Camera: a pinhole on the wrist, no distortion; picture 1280 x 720 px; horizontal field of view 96.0 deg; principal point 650.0 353.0 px. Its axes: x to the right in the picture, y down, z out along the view. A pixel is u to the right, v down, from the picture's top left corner.
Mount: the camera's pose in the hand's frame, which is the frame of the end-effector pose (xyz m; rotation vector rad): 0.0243 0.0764 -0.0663 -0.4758 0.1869 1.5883
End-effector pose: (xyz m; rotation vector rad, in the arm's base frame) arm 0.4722 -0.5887 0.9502 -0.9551 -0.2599 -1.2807
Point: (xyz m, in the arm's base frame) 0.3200 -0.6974 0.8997
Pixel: behind the camera
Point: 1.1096 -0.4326 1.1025
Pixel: 835.5 67.6
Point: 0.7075 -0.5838 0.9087
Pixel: 955.7 170.8
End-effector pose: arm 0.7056 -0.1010 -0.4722 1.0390 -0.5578 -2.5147
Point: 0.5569 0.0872 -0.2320
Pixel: 107.4 545.8
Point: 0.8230 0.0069 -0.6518
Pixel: behind the camera
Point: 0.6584 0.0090 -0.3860
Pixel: outside the picture
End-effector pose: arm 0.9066 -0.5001 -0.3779 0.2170 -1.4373 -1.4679
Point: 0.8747 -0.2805 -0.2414
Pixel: 564.3 453.5
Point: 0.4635 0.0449 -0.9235
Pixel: outside the picture
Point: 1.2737 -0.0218 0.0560
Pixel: 1167.9 625.1
